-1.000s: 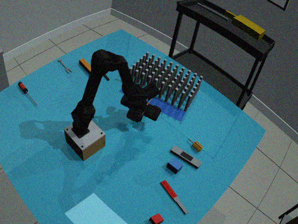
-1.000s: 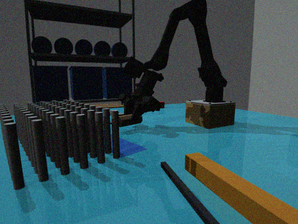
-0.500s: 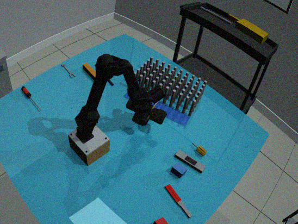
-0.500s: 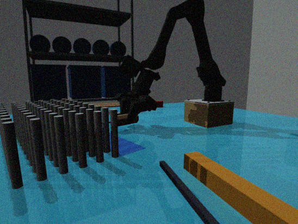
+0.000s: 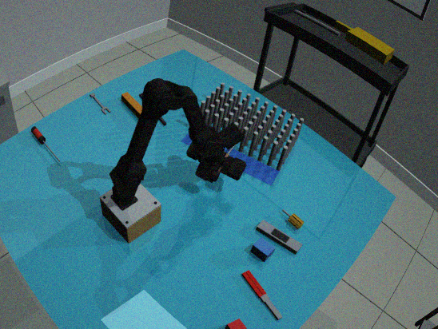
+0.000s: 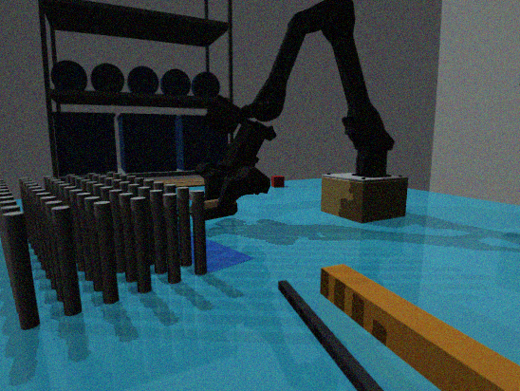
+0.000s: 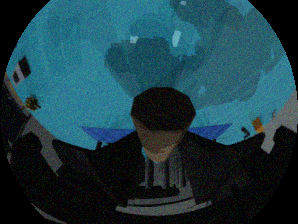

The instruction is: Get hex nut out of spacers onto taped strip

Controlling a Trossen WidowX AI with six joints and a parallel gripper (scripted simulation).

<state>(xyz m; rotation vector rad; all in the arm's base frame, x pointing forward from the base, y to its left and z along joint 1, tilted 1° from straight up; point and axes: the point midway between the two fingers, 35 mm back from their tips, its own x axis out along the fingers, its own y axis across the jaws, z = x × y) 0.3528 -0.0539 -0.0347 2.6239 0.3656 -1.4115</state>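
My gripper tip is now 8 cm short of the dark blue taped strip, 2 cm to the right of it and 3 cm above it. Round my gripper tip: hook tool (10 cm ahead, 3 cm to the left); yellow screwdriver (3 cm ahead, 31 cm to the right, 1 cm below); hex nut (24 cm ahead, 7 cm to the left, 3 cm below).
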